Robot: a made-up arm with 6 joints. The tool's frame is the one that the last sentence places.
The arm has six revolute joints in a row. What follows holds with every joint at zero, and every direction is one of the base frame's.
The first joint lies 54 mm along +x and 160 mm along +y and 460 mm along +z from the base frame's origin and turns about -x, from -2.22 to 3.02 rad.
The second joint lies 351 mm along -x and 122 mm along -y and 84 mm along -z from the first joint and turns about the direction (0.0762, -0.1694, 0.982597), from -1.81 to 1.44 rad.
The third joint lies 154 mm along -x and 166 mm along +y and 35 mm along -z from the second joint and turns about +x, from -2.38 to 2.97 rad.
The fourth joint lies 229 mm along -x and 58 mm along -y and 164 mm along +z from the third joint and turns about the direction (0.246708, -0.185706, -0.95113), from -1.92 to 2.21 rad.
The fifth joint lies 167 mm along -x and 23 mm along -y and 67 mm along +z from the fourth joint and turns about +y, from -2.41 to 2.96 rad.
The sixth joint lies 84 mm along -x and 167 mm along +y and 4 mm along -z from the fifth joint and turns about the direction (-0.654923, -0.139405, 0.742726), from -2.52 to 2.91 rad.
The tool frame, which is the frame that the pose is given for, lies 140 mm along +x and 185 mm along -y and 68 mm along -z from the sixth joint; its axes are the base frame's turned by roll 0.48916, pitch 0.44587 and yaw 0.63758 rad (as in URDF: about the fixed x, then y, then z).
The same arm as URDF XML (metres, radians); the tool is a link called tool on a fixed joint. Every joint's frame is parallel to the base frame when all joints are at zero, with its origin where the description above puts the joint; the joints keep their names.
<robot name="arm">
  <link name="base_link"/>
  <link name="link1"/>
  <link name="link2"/>
  <link name="link3"/>
  <link name="link4"/>
  <link name="link5"/>
  <link name="link6"/>
  <link name="tool"/>
  <joint name="joint 1" type="revolute">
    <parent link="base_link"/>
    <child link="link1"/>
    <origin xyz="0.054 0.16 0.46" rpy="0 0 0"/>
    <axis xyz="-1 0 0"/>
    <limit lower="-2.22" upper="3.02"/>
  </joint>
  <joint name="joint 2" type="revolute">
    <parent link="link1"/>
    <child link="link2"/>
    <origin xyz="-0.351 -0.122 -0.084" rpy="0 0 0"/>
    <axis xyz="0.0762 -0.1694 0.982597"/>
    <limit lower="-1.81" upper="1.44"/>
  </joint>
  <joint name="joint 3" type="revolute">
    <parent link="link2"/>
    <child link="link3"/>
    <origin xyz="-0.154 0.166 -0.035" rpy="0 0 0"/>
    <axis xyz="1 0 0"/>
    <limit lower="-2.38" upper="2.97"/>
  </joint>
  <joint name="joint 4" type="revolute">
    <parent link="link3"/>
    <child link="link4"/>
    <origin xyz="-0.229 -0.058 0.164" rpy="0 0 0"/>
    <axis xyz="0.246708 -0.185706 -0.95113"/>
    <limit lower="-1.92" upper="2.21"/>
  </joint>
  <joint name="joint 5" type="revolute">
    <parent link="link4"/>
    <child link="link5"/>
    <origin xyz="-0.167 -0.023 0.067" rpy="0 0 0"/>
    <axis xyz="0 1 0"/>
    <limit lower="-2.41" upper="2.96"/>
  </joint>
  <joint name="joint 6" type="revolute">
    <parent link="link5"/>
    <child link="link6"/>
    <origin xyz="-0.084 0.167 -0.004" rpy="0 0 0"/>
    <axis xyz="-0.654923 -0.139405 0.742726"/>
    <limit lower="-2.52" upper="2.91"/>
  </joint>
  <joint name="tool_joint" type="fixed">
    <parent link="link6"/>
    <child link="tool"/>
    <origin xyz="0.14 -0.185 -0.068" rpy="0.4892 0.4459 0.6376"/>
  </joint>
</robot>

